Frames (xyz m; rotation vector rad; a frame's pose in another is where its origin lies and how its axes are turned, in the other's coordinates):
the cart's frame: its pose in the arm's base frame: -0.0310 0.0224 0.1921 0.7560 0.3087 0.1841
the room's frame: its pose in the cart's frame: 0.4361 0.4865 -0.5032 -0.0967 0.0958 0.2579
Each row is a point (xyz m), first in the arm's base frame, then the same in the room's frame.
Working: the arm's base frame: its pose in the room's frame: -0.5608 -0.5505 0.2935 -0.6907 -0.2903 -0.4767

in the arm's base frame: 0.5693 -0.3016 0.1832
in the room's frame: -0.2466 -0.8139 0.8232
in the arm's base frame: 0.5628 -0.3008 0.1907
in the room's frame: -0.2525 -0.8062 0.8256
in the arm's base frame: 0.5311 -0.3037 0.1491
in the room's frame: -0.2769 -0.8258 0.7836
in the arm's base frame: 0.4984 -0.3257 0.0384
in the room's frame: -0.3050 -0.9039 0.7005
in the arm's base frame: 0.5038 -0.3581 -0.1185
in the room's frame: -0.3013 -1.0322 0.6045
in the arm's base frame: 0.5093 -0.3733 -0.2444
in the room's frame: -0.2919 -1.1283 0.5221
